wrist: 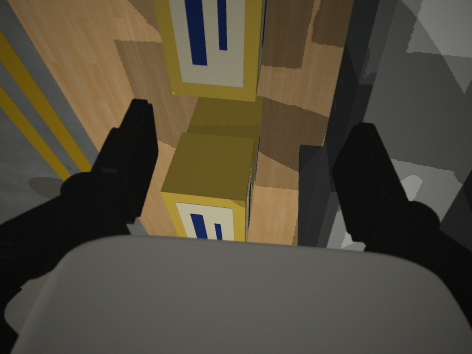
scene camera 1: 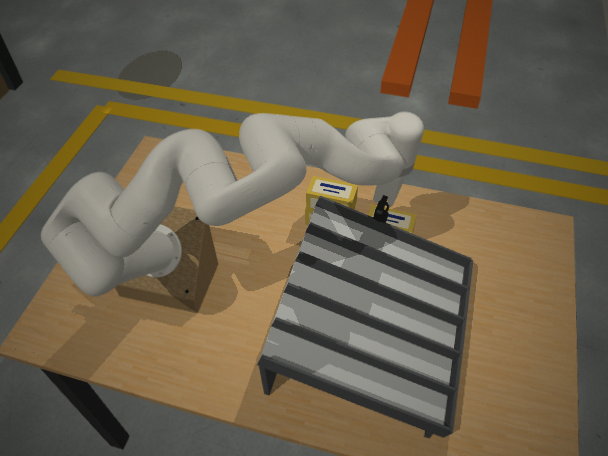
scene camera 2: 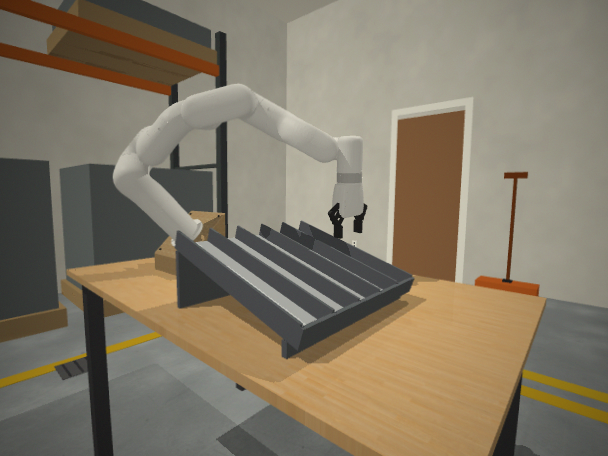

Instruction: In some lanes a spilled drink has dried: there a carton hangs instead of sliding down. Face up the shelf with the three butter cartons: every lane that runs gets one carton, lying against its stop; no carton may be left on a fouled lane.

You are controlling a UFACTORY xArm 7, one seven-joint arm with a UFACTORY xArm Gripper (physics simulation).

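Seen in the pictures: gripper, between the fingertips: (wrist: 250,136) (scene camera 1: 385,205) (scene camera 2: 348,235); arm's base, origin of its link: (scene camera 1: 156,250) (scene camera 2: 187,234).
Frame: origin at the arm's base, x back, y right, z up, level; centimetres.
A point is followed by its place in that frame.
The sloped dark shelf (scene camera 1: 350,392) (scene camera 2: 355,312) (wrist: 357,65) has several grey lanes between dark dividers; no carton shows in them. Light and shadow patches cover the lanes, and I cannot tell any dried spill. A yellow butter carton (scene camera 1: 332,189) (wrist: 210,45) with a white and blue label stands beside the shelf's high far corner. Another yellow carton (scene camera 1: 400,219) (wrist: 212,165) stands beside the shelf's far side wall. A third cannot be told apart clearly. My gripper (scene camera 2: 348,233) {x -47.9, y -28.9, z 1.9 cm} (wrist: 250,136) {x -47.9, y -28.9, z 1.9 cm} is open and empty, above the cartons and close to that side wall.
The wooden table (scene camera 1: 520,300) {x -84.9, y -22.3, z -12.8 cm} (scene camera 2: 425,360) {x -87.0, y 1.7, z -12.8 cm} carries the shelf and the brown base block (scene camera 1: 207,265) {x -10.5, y -3.5, z -6.1 cm} (scene camera 2: 165,260) {x 1.8, y 7.4, z -8.6 cm} of the arm. The arm reaches across behind the shelf's high end. Orange beams (scene camera 1: 407,47) and yellow floor lines lie beyond the table.
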